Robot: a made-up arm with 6 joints. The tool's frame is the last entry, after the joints. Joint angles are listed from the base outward. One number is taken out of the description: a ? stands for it. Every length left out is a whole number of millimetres.
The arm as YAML. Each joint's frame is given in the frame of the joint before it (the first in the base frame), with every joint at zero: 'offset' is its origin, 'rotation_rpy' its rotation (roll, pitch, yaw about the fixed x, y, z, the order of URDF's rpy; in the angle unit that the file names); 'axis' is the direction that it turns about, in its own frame. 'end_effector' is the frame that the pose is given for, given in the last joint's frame.
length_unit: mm
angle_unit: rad
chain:
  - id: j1
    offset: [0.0, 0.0, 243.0]
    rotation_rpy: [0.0, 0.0, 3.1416]
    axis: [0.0, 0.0, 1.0]
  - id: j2
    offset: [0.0, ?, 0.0]
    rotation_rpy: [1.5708, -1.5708, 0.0]
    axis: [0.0, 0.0, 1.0]
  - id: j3
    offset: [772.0, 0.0, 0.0]
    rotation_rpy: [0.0, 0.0, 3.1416]
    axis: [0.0, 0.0, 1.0]
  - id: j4
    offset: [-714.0, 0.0, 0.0]
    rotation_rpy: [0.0, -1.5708, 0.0]
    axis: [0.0, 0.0, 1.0]
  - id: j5
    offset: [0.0, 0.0, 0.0]
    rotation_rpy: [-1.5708, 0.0, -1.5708]
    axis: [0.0, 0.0, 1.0]
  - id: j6
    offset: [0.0, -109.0, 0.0]
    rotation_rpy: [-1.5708, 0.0, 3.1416]
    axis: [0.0, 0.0, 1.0]
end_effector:
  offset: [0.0, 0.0, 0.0]
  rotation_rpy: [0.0, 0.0, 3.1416]
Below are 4 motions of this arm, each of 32 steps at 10 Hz.
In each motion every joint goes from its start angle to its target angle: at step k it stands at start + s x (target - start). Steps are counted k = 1, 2, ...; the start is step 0. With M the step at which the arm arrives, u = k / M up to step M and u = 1 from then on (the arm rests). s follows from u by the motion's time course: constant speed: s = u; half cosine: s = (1 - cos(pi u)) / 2; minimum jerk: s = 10 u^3 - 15 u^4 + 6 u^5.
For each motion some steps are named. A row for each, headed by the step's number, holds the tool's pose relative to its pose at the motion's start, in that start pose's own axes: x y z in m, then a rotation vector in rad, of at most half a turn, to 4 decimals.
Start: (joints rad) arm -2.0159 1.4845 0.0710 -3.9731 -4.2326 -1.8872
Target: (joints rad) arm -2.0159 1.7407 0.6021 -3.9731 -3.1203 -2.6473
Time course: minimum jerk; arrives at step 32
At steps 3, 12, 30, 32:
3: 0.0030 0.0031 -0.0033 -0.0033 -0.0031 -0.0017
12: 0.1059 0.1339 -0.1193 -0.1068 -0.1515 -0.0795
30: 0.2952 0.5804 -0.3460 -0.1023 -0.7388 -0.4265
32: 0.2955 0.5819 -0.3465 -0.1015 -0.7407 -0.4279

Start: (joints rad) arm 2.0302 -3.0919 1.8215 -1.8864 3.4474 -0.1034
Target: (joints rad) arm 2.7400 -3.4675 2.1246 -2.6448 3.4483 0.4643
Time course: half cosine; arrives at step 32
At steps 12, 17, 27, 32:
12: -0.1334 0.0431 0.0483 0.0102 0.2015 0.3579
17: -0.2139 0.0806 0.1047 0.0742 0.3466 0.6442
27: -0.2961 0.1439 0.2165 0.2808 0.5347 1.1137
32: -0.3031 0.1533 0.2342 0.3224 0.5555 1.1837

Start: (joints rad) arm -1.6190 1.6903 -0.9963 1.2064 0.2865 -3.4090
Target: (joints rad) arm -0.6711 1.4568 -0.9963 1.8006 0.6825 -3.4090
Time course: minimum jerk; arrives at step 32
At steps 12, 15, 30, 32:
12: -0.1832 -0.3000 0.0716 0.2807 -0.1764 0.3126
15: -0.2637 -0.4965 0.0771 0.4574 -0.2813 0.4992
30: -0.3322 -1.1390 -0.0799 1.0871 -0.5904 1.1162
32: -0.3318 -1.1413 -0.0810 1.0897 -0.5914 1.1187

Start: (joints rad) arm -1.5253 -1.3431 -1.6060 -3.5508 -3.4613 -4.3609
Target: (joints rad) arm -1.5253 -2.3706 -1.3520 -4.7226 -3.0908 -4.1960
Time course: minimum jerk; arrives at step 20
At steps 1, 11, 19, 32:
1: 0.0004 0.0006 -0.0007 0.0009 -0.0011 0.0014
11: 0.2891 0.3566 -0.2531 0.3283 -0.6414 0.6992
19: 0.5657 0.6370 -0.2598 0.3402 -1.1019 1.1725
32: 0.5666 0.6378 -0.2596 0.3399 -1.1032 1.1738

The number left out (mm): -32.0
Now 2 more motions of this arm.
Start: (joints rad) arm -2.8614 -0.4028 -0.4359 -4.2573 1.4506 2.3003
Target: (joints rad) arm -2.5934 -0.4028 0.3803 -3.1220 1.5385 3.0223
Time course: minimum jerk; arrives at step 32
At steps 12, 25, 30, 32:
12: -0.0524 0.0678 -0.1260 0.1580 0.3440 0.3914
25: -0.3006 0.1535 -0.4034 0.7470 1.2072 0.9975
30: -0.3381 0.1543 -0.4276 0.8281 1.3019 1.0246
32: -0.3393 0.1543 -0.4284 0.8307 1.3049 1.0253

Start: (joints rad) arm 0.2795 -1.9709 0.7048 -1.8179 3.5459 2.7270
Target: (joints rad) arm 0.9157 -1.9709 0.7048 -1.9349 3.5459 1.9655
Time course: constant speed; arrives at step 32
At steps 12, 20, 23, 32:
12: 0.2898 0.0371 -0.0998 0.0597 -0.2221 -0.2862
20: 0.4932 0.0553 -0.1273 0.1300 -0.3631 -0.4716
23: 0.5703 0.0606 -0.1293 0.1626 -0.4140 -0.5396
32: 0.8008 0.0713 -0.1081 0.2806 -0.5592 -0.7367

